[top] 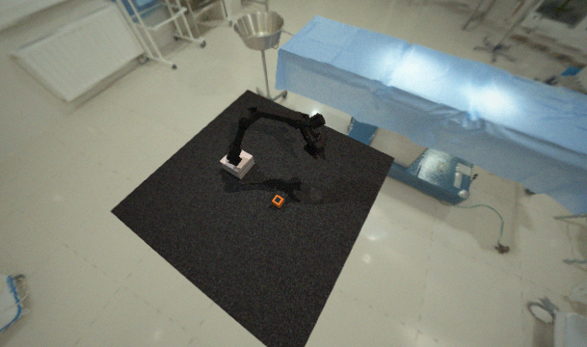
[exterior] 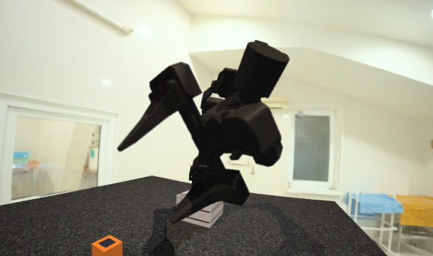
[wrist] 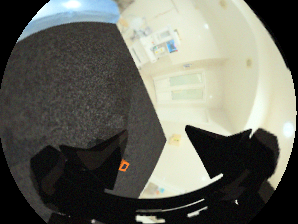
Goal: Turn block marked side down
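My gripper tip is now 23 cm to the left of the orange block, 23 cm above it and 15 cm past it.
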